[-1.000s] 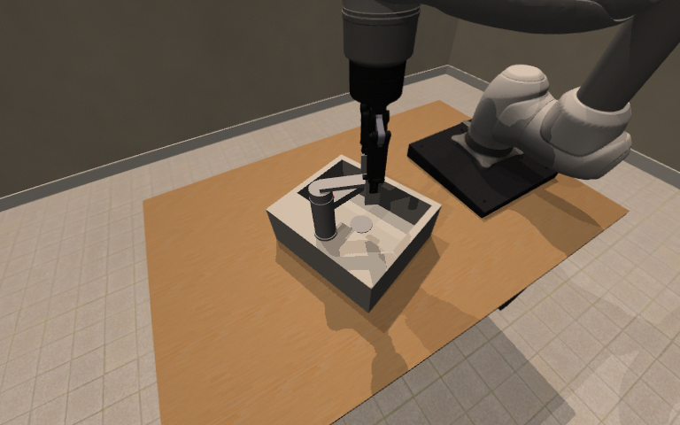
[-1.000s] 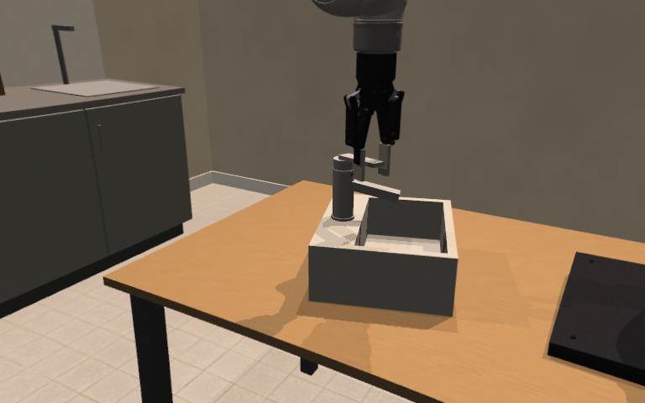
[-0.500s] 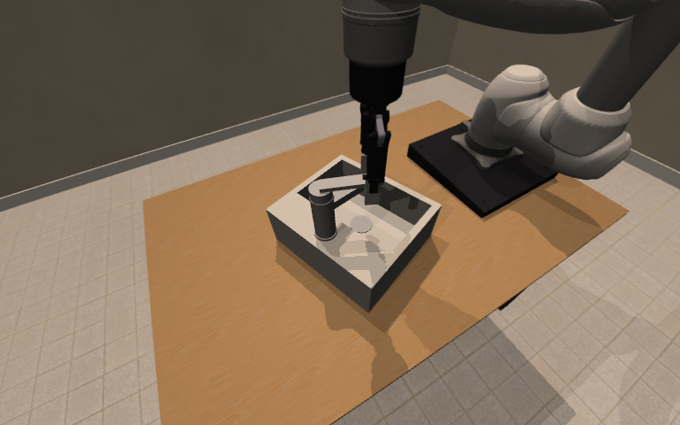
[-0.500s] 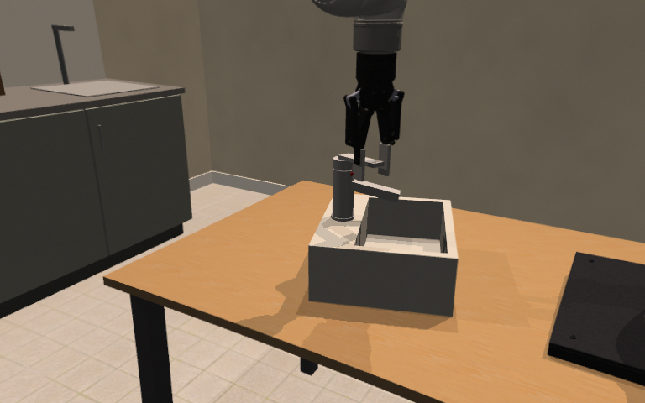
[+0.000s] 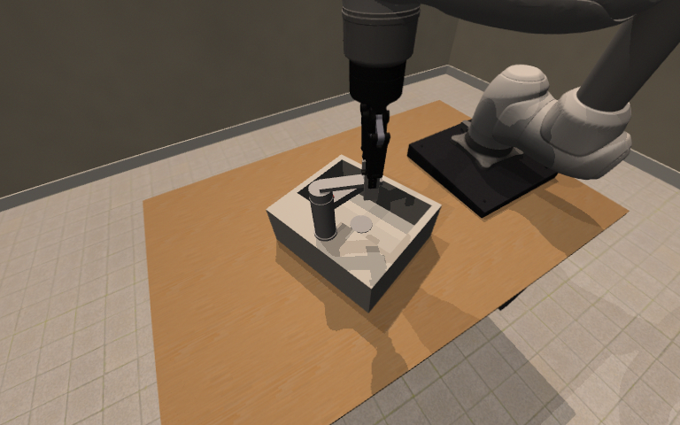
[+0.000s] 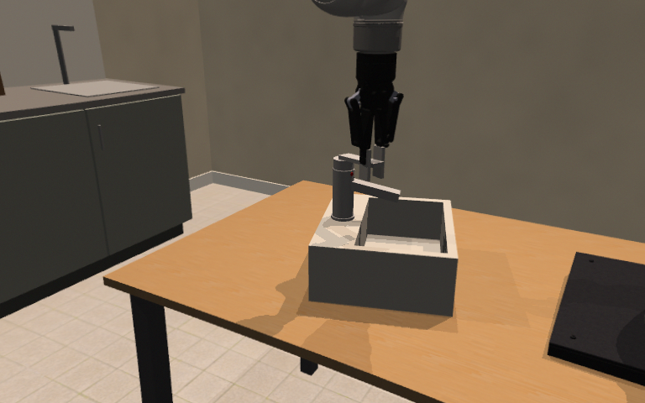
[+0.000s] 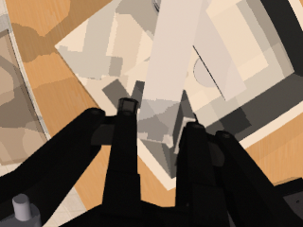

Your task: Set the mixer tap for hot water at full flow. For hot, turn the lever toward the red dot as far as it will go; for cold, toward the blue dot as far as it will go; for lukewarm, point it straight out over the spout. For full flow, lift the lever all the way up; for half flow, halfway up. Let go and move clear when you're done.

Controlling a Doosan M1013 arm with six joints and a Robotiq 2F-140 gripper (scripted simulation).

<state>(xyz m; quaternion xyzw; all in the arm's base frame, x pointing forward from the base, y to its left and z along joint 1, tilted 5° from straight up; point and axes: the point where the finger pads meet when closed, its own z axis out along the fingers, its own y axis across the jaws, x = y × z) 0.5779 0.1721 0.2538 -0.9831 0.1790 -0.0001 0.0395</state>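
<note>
My gripper is now 3 cm short of the flat lever and 1 cm to the left of it. From my hand the other things lie so: grey mixer tap: 6 cm ahead, 3 cm to the right, 5 cm below; square sink basin: 2 cm behind, 8 cm to the right, 24 cm below.
</note>
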